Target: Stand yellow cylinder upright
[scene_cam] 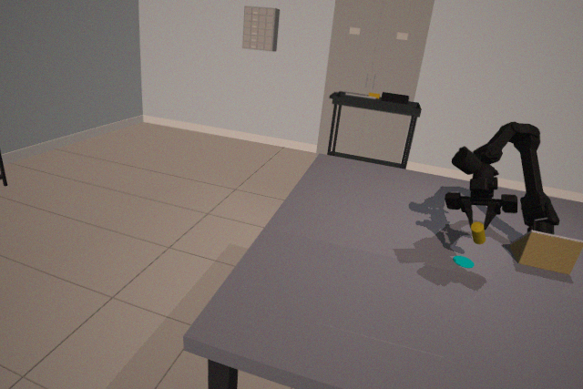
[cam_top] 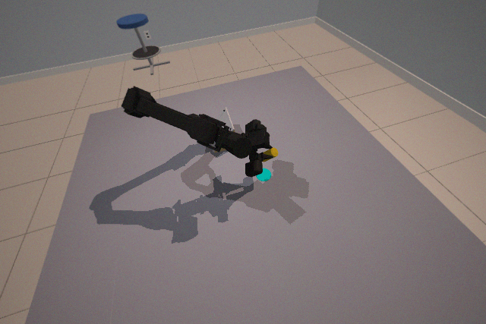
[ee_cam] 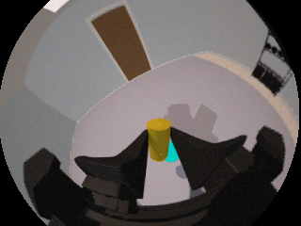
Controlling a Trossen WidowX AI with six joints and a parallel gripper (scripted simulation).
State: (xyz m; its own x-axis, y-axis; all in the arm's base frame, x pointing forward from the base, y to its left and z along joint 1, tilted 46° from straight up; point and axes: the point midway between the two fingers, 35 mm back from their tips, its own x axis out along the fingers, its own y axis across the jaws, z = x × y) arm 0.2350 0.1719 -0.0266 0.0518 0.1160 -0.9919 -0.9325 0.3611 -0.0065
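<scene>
Right now the cyan circle is 3 cm to the right of my gripper tip and 13 cm below it. Also, from my gripper tip: yellow tall cylinder 1 cm behind, 1 cm to the right, 2 cm below.
</scene>
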